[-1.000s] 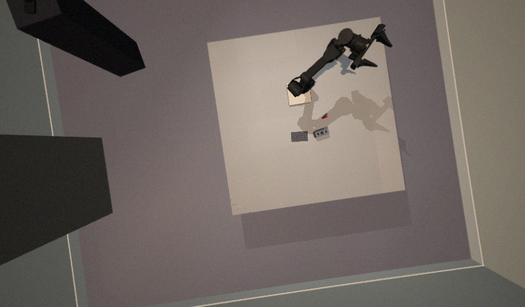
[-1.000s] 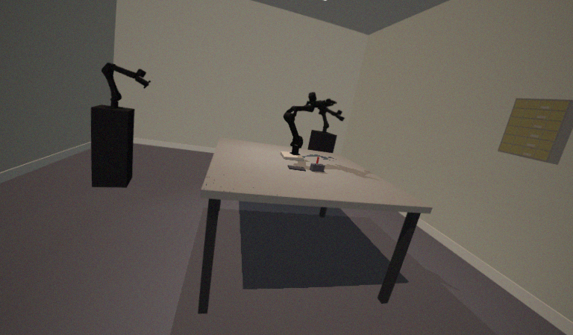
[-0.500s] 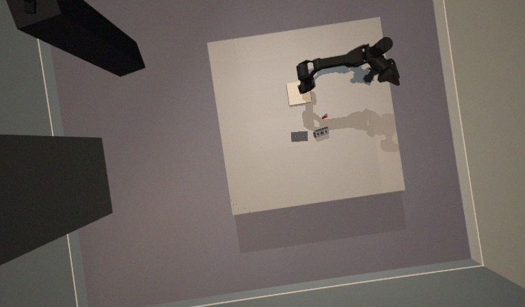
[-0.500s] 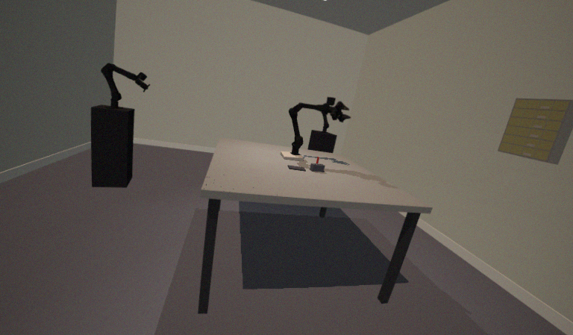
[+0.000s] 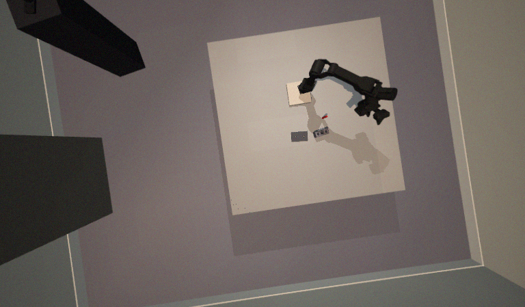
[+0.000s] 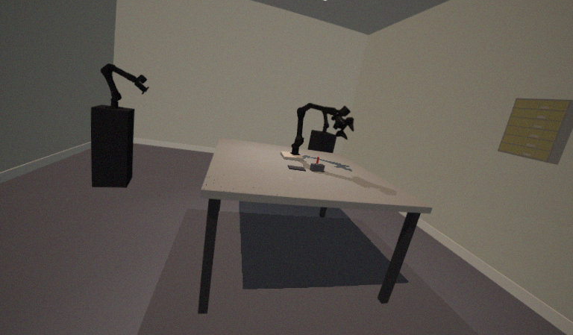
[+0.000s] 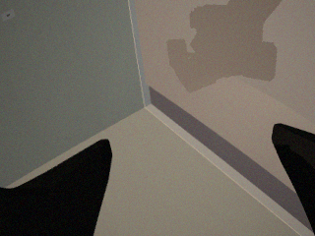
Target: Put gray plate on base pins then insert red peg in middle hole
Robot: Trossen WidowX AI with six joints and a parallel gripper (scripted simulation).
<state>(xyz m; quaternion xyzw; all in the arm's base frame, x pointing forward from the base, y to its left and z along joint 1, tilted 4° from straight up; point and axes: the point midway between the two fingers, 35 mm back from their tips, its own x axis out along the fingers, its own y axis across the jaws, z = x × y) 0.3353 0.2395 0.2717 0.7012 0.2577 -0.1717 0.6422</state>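
Right now the gray plate is 25 cm below my gripper tip, 21 cm to the right of it and 2 cm behind it. The rest, counted from my gripper tip: red peg: 25 cm below, 15 cm to the right, 12 cm behind; base: 36 cm to the right, 28 cm below, 5 cm behind.
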